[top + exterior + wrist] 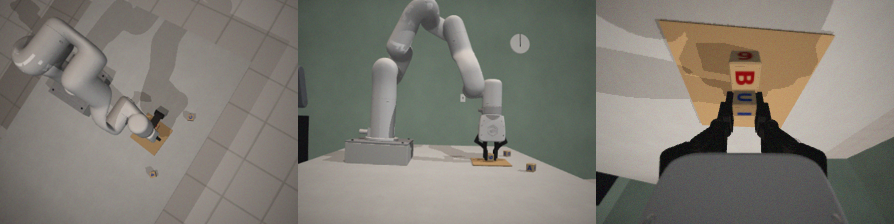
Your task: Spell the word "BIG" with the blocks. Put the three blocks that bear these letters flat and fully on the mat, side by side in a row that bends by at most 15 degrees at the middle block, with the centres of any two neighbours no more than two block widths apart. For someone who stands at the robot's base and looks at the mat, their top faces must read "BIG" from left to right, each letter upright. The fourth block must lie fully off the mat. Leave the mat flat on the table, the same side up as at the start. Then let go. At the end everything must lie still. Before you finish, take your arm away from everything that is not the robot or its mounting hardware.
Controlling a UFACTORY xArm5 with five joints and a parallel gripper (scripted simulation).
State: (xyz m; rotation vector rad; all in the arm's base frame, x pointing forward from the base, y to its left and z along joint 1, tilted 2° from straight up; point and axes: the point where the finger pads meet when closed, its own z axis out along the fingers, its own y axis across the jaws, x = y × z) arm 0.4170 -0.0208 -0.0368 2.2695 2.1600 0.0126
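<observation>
The mat is 30 mm below my hand.
</observation>
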